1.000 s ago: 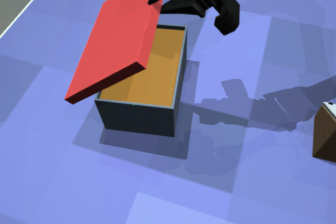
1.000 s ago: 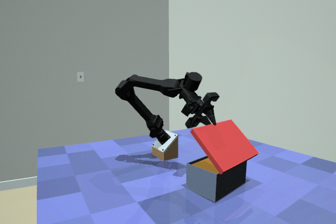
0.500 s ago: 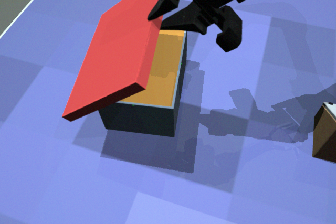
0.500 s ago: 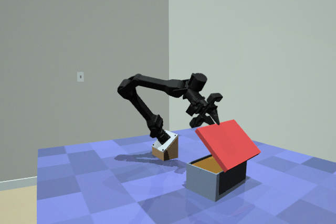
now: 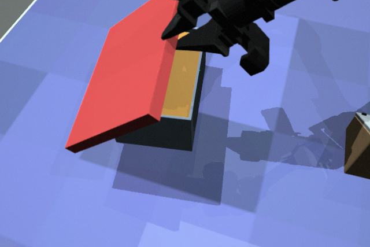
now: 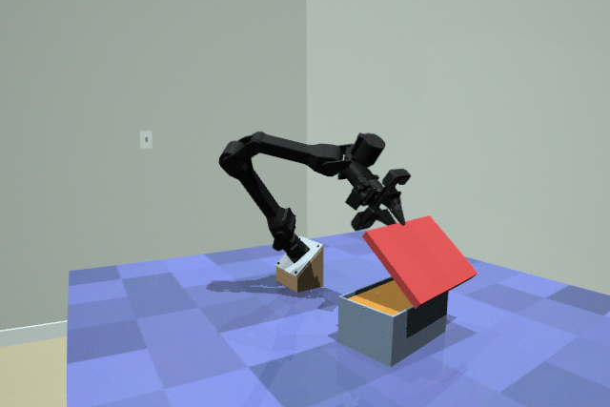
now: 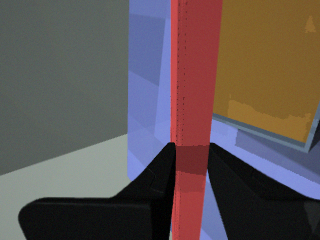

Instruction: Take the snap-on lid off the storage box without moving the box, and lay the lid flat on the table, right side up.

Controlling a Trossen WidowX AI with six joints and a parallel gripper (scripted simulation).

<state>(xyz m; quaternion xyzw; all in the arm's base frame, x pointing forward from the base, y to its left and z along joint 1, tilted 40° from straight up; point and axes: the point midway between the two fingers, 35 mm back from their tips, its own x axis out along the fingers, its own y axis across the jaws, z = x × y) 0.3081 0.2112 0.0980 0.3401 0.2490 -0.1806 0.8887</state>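
Right now my gripper tip is 6 cm short of the red lid, 5 cm above it and 2 cm to the right of it. Also, from my gripper tip: grey storage box (18 cm below, 6 cm ahead, 5 cm to the right).
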